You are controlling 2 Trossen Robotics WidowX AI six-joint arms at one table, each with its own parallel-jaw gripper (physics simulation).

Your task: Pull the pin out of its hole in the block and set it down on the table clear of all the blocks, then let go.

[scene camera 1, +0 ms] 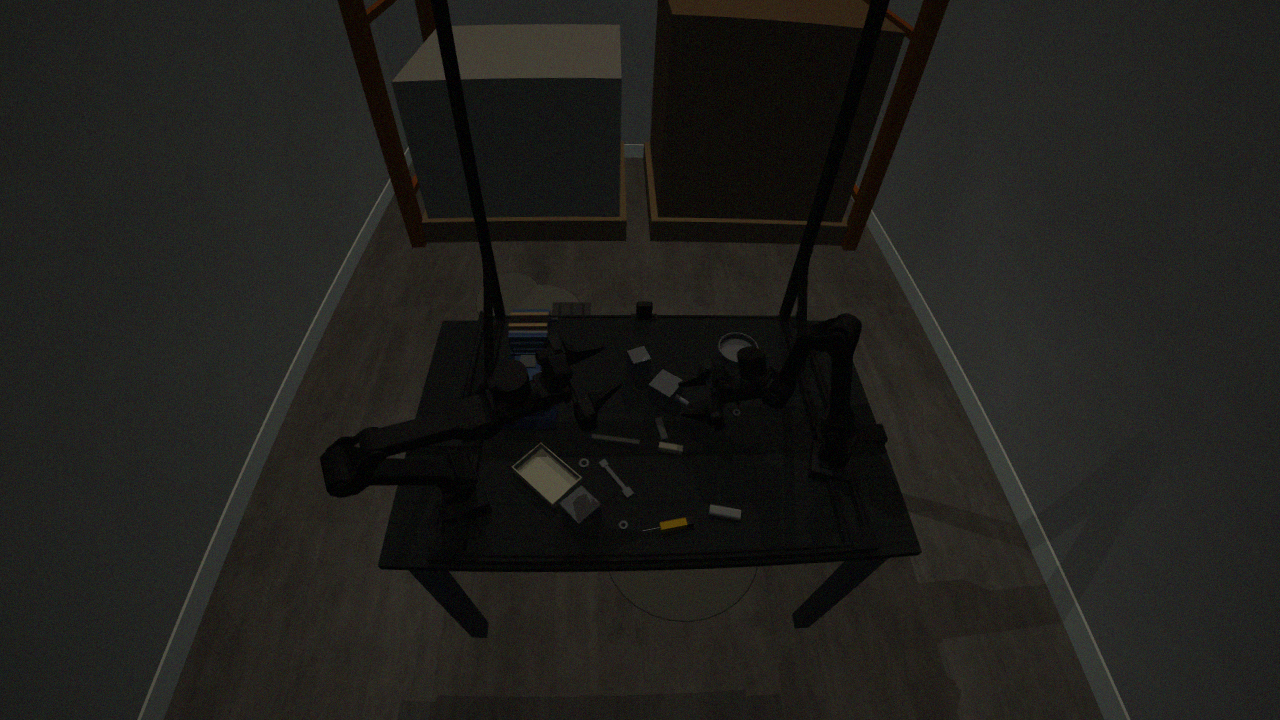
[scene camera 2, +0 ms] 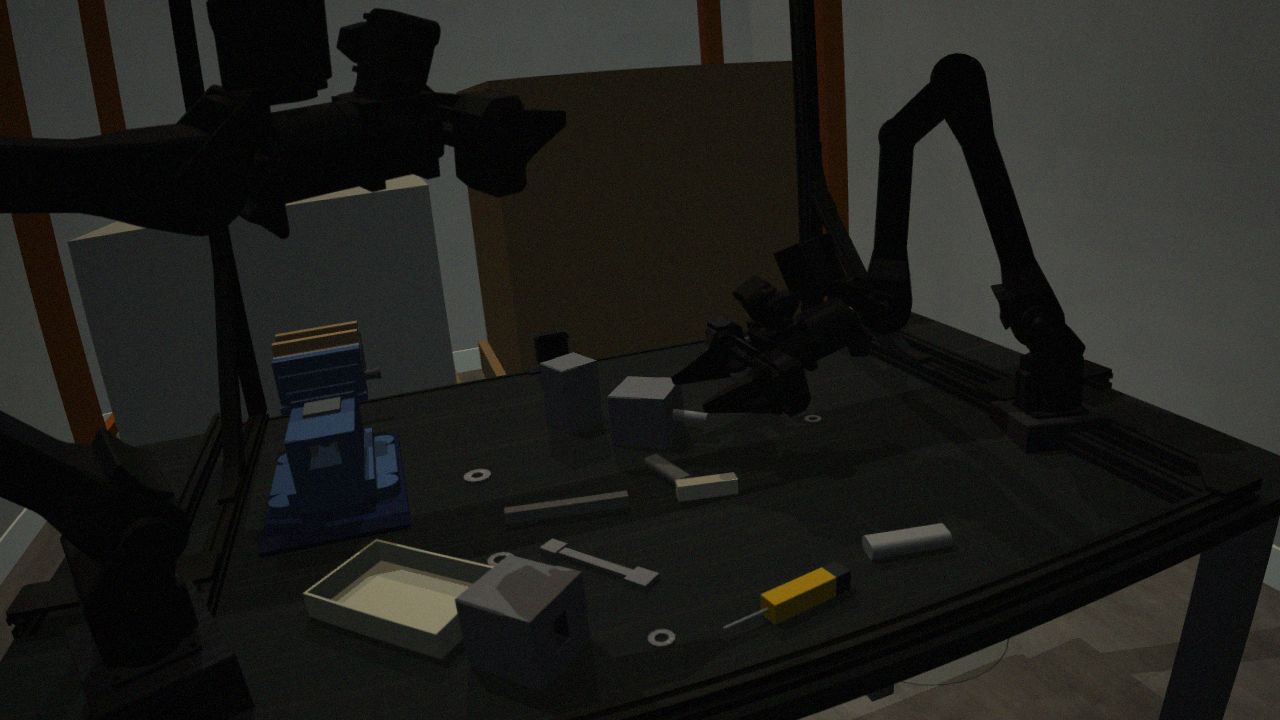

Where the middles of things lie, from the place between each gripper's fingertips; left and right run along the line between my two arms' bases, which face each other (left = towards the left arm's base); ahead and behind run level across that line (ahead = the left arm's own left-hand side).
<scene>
Now: left hand 17 cm to the left of the grey rod [scene camera 2: 537, 511], 7 cm short of it and 6 cm above it. Also, from my left hand: round dish [scene camera 1: 729, 344] 21 cm to the left, 19 cm behind, 5 cm below; wrench-like piece [scene camera 2: 641, 578] 18 cm to the right, 17 cm ahead, 6 cm below.
I see the wrench-like piece 3 cm ahead of my right hand and 37 cm below it. Round my right hand: round dish: 33 cm behind, 39 cm to the left, 36 cm below; then grey rod: 7 cm behind, 1 cm to the left, 37 cm below.
</scene>
